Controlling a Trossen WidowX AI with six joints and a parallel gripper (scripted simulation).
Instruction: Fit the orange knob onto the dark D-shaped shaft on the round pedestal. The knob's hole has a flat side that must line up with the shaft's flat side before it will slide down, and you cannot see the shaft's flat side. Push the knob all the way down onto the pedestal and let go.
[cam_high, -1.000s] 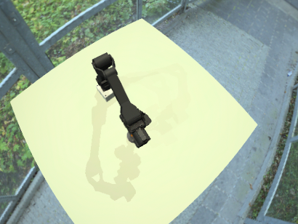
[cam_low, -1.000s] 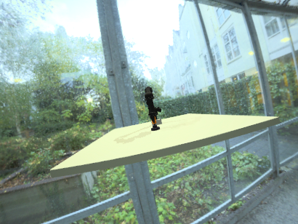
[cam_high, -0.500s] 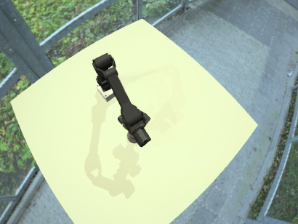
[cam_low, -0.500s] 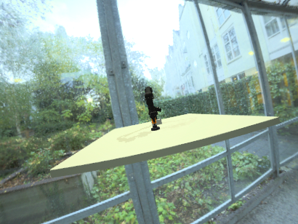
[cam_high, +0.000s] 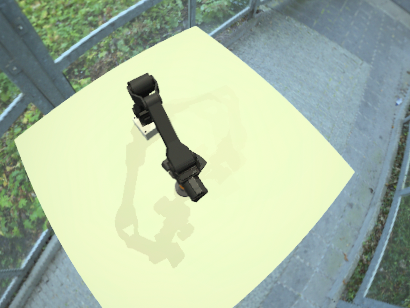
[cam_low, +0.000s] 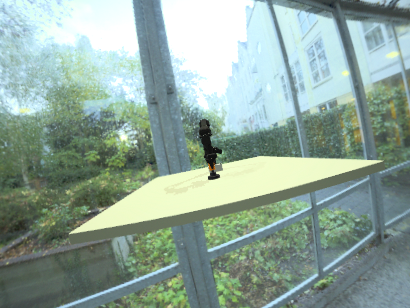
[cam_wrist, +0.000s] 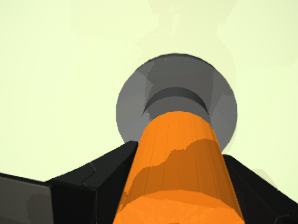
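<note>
Now: gripper tip 20 mm below the orange knob. The rest, counted from my gripper tip: pedestal (40 mm below).
</note>
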